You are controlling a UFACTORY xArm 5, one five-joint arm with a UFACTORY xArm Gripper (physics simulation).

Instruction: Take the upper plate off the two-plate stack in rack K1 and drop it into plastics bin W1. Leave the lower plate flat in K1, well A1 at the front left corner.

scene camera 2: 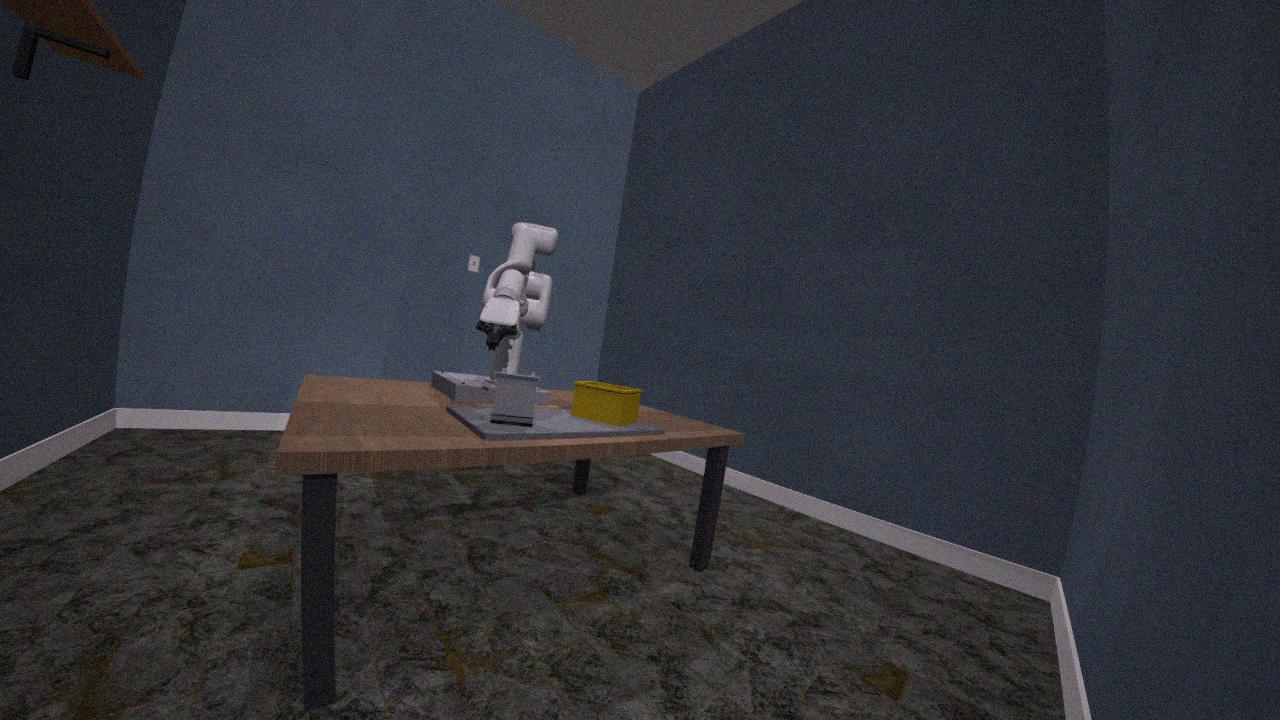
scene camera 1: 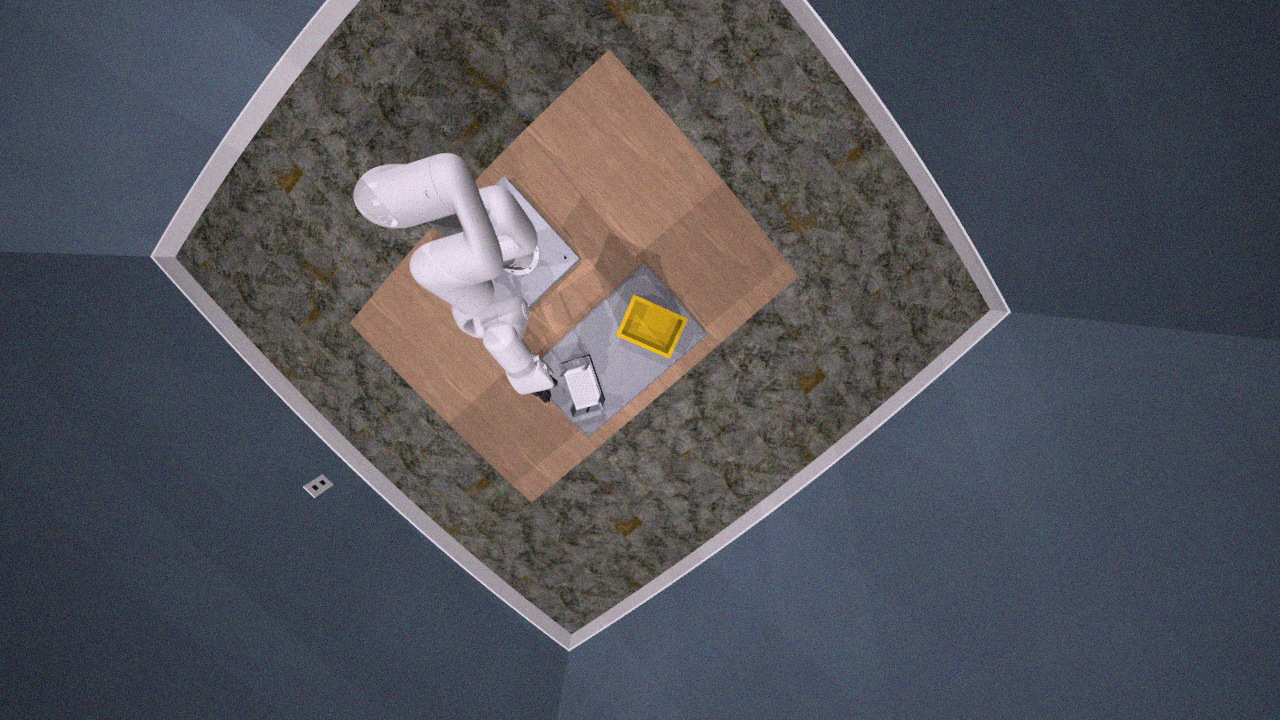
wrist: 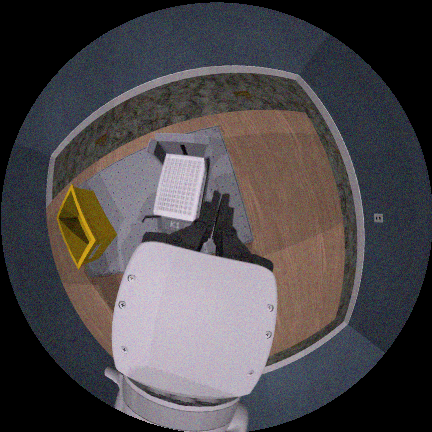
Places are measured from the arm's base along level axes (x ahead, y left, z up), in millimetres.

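Pixels of known places: gripper, fingertip midpoint: [scene camera 2: 491, 346] [scene camera 1: 547, 397] [wrist: 218, 202].
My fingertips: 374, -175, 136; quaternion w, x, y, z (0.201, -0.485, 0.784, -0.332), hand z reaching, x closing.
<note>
Ahead of a thing's pixels: the offset from my fingertips to its middle, as dx, dy, dz. "pt": to the spot under its first point. Level surfaces: height alone.
A white well plate @[+59, +58, -127] [scene camera 1: 583, 386] [wrist: 181, 189] lies in the grey rack K1 @[+52, +60, -112] [scene camera 2: 514, 394] [wrist: 175, 137], with its gridded top facing up. I cannot tell from these views whether a second plate lies under it; in scene camera 2 the rack's end wall hides the inside. The yellow bin W1 @[+39, +348, -122] [scene camera 1: 642, 344] [scene camera 2: 605, 404] [wrist: 101, 225] stands upright beside the rack, and I see no plate in it from above. My gripper [scene camera 1: 545, 395] [scene camera 2: 492, 344] [wrist: 218, 202] is shut and empty. It hangs well above the table, to the side of the rack, touching neither rack nor plate.
Rack and bin stand on a grey perforated board @[+45, +197, -178] [scene camera 1: 626, 374] [scene camera 2: 572, 429] [wrist: 127, 182] on the wooden table @[dz -185] [scene camera 1: 626, 152] [scene camera 2: 375, 429] [wrist: 290, 200]. A thin dark piece @[pt +8, +114, -89] [wrist: 150, 217] juts out near the K1 label. The grey base plate [scene camera 1: 547, 259] lies under the arm.
</note>
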